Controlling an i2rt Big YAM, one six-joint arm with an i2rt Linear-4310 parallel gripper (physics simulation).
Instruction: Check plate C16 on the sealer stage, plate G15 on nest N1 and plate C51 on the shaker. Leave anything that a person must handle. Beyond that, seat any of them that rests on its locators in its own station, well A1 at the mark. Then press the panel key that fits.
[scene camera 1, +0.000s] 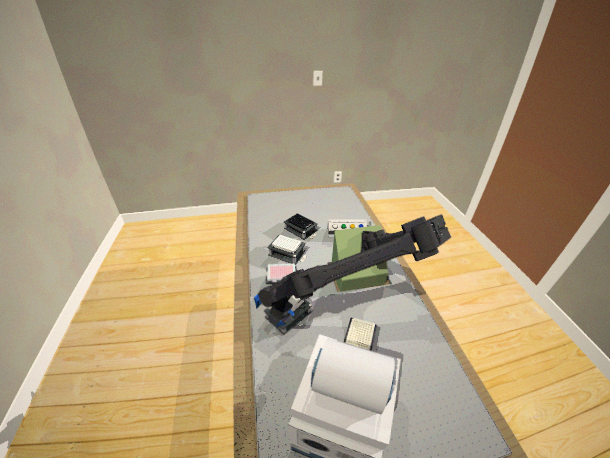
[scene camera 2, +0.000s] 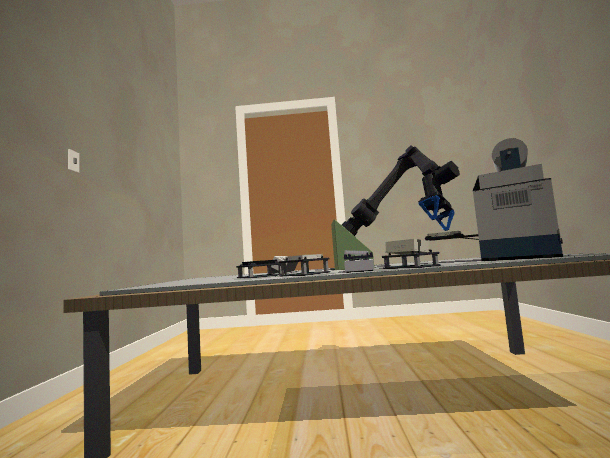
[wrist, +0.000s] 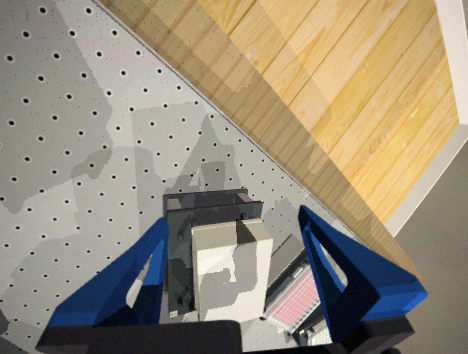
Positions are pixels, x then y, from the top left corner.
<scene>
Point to my gripper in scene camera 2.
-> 440, 225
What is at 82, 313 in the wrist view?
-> My gripper.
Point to a pink plate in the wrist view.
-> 289, 309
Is my gripper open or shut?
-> Open.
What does my gripper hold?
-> Nothing.
</scene>
